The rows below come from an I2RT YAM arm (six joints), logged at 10 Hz.
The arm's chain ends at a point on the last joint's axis. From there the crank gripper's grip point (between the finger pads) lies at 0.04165 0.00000 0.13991 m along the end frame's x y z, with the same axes.
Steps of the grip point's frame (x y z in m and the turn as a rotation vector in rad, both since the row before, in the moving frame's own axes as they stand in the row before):
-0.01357, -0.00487, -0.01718, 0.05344, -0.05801, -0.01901
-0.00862, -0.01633, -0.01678, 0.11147, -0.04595, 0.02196
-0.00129, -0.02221, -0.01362, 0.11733, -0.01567, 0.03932
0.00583, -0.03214, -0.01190, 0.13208, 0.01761, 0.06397
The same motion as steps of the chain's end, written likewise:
-0.00531, 0.00338, -0.01914, 0.05344, -0.05801, -0.01901
-0.00232, -0.00151, -0.01772, 0.11147, -0.04595, 0.02196
0.00061, -0.00739, -0.01339, 0.11733, -0.01567, 0.03932
0.00288, -0.01651, -0.01011, 0.13208, 0.01761, 0.06397

